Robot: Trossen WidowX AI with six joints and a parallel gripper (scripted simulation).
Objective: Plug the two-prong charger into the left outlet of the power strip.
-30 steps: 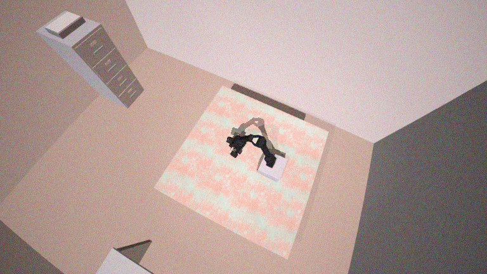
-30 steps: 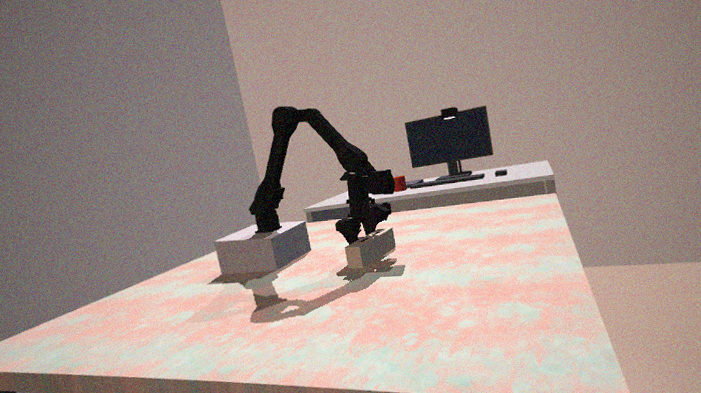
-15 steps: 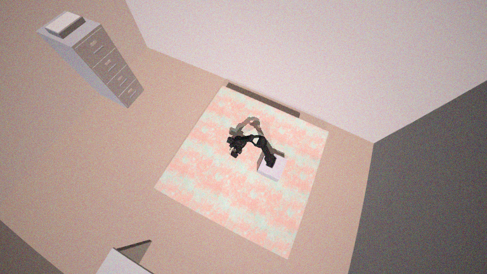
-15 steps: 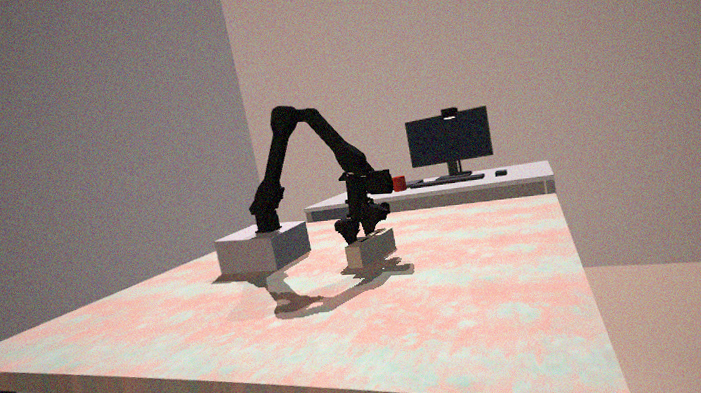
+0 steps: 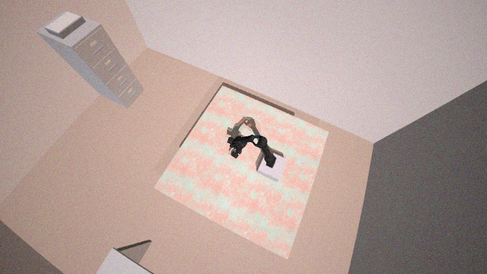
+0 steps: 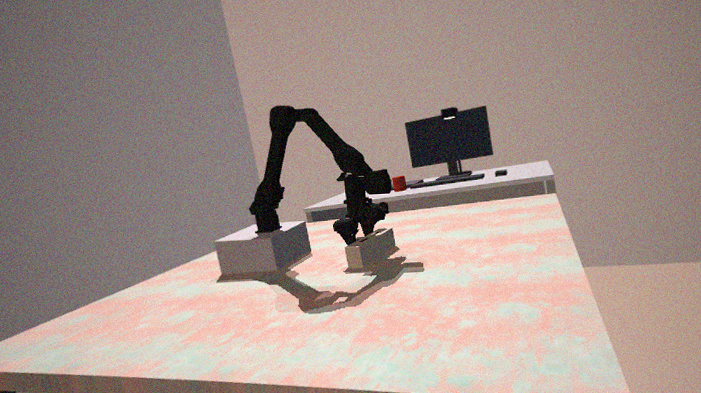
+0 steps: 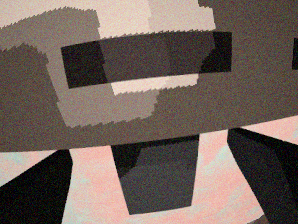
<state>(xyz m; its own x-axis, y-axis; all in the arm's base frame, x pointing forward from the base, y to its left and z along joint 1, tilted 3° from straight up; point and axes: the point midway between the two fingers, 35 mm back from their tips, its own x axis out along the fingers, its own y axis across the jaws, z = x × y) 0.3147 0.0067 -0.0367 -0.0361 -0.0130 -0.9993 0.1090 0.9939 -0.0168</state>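
Right now the black two-prong charger is 20 mm ahead of my gripper tip and 10 mm above it.
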